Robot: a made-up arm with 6 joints. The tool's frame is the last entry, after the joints.
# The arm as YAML. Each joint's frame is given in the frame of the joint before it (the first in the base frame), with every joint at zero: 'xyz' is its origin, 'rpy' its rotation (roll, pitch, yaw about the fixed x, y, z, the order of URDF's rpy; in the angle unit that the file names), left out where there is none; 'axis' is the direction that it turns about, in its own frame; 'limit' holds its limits. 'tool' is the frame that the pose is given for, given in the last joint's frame.
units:
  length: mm
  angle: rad
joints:
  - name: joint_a
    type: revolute
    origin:
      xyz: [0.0, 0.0, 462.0]
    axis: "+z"
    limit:
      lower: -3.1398
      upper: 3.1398
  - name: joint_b
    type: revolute
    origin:
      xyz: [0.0, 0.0, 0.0]
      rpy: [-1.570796, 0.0, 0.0]
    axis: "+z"
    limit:
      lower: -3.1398
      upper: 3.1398
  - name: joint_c
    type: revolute
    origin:
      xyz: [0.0, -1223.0, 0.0]
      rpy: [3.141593, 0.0, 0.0]
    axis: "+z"
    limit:
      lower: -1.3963
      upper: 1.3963
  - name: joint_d
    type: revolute
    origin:
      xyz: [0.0, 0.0, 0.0]
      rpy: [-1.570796, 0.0, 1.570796]
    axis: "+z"
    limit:
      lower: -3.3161
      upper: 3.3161
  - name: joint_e
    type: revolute
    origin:
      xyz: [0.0, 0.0, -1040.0]
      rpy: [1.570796, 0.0, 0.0]
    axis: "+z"
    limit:
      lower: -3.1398
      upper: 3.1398
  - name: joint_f
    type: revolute
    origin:
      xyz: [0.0, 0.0, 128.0]
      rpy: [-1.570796, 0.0, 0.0]
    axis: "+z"
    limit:
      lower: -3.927
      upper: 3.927
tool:
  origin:
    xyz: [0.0, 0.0, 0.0]
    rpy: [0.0, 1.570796, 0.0]
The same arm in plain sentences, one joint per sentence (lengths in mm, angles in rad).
The arm has six revolute joints in a row. What follows holds with every joint at zero, and every direction is one of the base frame's.
Joint 1 lies 462.0 mm along +z from the base frame's origin and rotates about +z, from -3.1398 to 3.1398 rad.
Joint 2 lies at the same point as joint 1 and rotates about +y, from -3.1398 to 3.1398 rad.
Joint 3 lies 1223.0 mm along +z from joint 2 and rotates about -y, from -1.3963 to 1.3963 rad.
Joint 4 lies at the same point as joint 3 and rotates about -x, from -3.3161 to 3.3161 rad.
Joint 5 lies 1040.0 mm along +x from joint 4 and rotates about -y, from -3.1398 to 3.1398 rad.
Joint 6 lies 128.0 mm along -y from joint 5 and rotates about -x, from -3.9270 to 3.9270 rad.
The tool frame, which is the frame that the pose is given for, lies at the same point as joint 6; its axes are the base frame's turned by roll 0.0000, pitch 0.0000 and yaw 0.0000 rad (as in URDF: about the fixed x, then y, then z).

